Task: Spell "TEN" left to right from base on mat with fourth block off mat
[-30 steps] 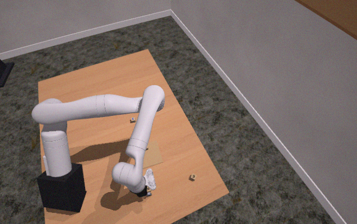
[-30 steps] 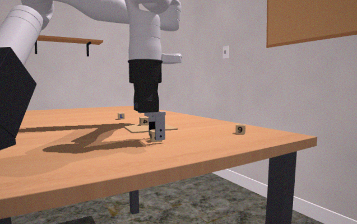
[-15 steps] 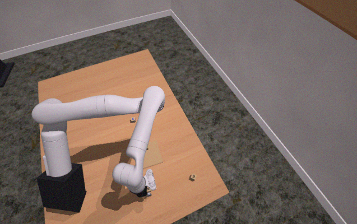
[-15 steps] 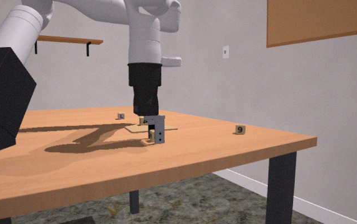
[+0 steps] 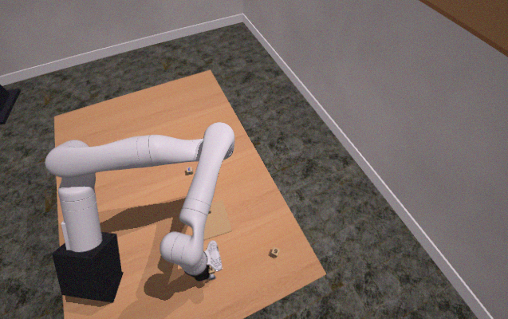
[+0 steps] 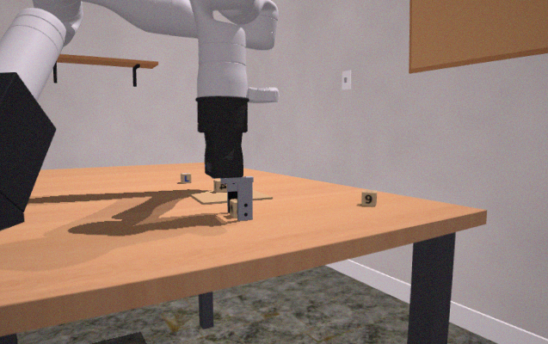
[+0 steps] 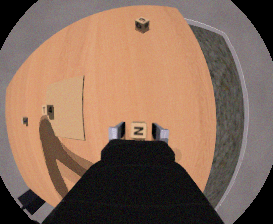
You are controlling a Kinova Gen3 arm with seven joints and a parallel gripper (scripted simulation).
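My gripper is now 10 mm short of the mat, 190 mm to the right of it and 20 mm above it.
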